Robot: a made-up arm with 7 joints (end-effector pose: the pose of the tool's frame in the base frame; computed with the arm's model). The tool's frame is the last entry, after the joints. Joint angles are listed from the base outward.
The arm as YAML. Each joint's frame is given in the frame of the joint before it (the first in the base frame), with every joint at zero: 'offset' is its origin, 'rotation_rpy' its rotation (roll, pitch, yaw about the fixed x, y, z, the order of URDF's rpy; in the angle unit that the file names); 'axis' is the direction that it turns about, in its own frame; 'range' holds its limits. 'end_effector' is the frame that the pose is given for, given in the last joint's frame.
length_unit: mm
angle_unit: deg
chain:
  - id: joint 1
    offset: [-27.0, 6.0, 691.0]
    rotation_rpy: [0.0, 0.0, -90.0]
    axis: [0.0, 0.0, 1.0]
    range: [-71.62, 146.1]
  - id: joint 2
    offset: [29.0, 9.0, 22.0]
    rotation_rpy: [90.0, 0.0, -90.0]
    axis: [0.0, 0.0, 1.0]
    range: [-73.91, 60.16]
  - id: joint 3
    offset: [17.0, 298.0, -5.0]
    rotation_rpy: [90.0, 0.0, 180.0]
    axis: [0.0, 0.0, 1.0]
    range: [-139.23, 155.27]
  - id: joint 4
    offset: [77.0, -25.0, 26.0]
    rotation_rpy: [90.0, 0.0, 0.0]
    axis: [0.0, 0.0, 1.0]
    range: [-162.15, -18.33]
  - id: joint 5
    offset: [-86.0, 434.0, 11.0]
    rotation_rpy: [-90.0, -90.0, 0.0]
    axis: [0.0, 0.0, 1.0]
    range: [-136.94, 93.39]
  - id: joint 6
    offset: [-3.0, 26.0, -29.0]
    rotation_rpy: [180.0, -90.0, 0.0]
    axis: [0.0, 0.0, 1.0]
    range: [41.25, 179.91]
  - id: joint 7
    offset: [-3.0, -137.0, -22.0]
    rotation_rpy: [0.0, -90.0, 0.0]
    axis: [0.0, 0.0, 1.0]
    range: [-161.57, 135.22]
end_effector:
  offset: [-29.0, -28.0, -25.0]
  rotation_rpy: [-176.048, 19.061, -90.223]
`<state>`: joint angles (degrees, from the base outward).
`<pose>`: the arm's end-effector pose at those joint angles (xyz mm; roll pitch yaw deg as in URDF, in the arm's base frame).
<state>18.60 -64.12 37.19 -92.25 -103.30 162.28 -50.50</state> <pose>-233.3 264.7 1161.3 175.40 49.02 44.50</pose>
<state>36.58 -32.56 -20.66 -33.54 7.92 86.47 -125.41</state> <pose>-107.2 -227.0 1512.3 -73.04 21.28 140.43</pose>
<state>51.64 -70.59 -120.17 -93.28 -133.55 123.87 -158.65</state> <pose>115.5 -636.4 542.6 57.54 -5.70 137.01</pose>
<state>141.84 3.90 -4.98 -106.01 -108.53 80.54 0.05</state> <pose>-419.0 532.9 880.4 -101.31 22.88 146.55</pose>
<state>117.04 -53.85 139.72 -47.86 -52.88 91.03 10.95</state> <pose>95.4 -842.5 852.0 -83.06 -8.73 -72.50</pose>
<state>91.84 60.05 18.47 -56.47 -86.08 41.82 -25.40</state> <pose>-31.9 810.4 583.1 -66.18 54.93 84.06</pose>
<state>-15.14 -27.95 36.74 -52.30 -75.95 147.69 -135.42</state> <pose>-33.4 234.3 1414.2 168.41 54.75 -36.66</pose>
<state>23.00 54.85 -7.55 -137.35 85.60 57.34 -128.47</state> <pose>287.4 59.5 340.8 127.91 -12.06 -13.21</pose>
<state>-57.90 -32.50 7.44 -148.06 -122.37 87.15 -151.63</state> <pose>147.8 -330.3 874.6 126.86 9.56 124.88</pose>
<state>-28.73 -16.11 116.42 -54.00 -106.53 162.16 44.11</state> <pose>-268.1 478.7 1204.5 -126.87 -4.63 -164.54</pose>
